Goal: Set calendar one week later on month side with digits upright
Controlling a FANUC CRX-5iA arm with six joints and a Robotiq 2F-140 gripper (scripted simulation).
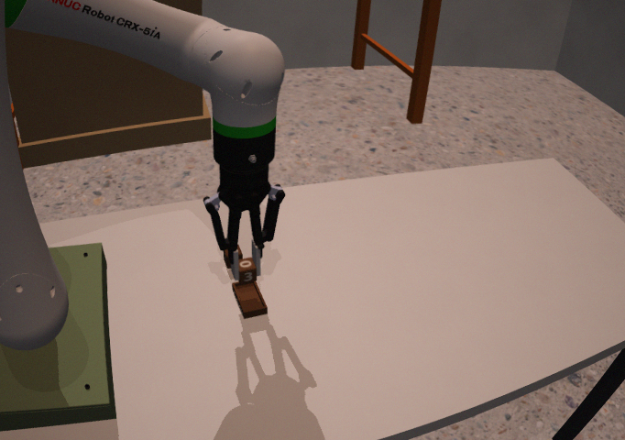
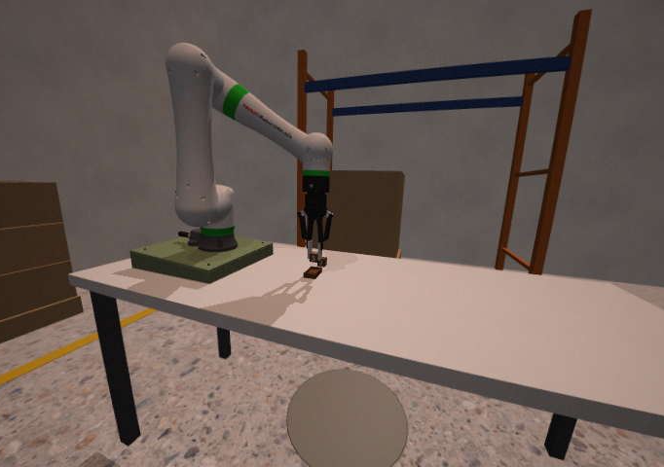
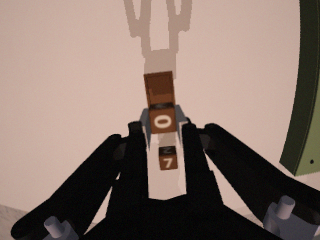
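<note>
The brown tray is 20 mm to the right of my hand and 80 mm below it.
</note>
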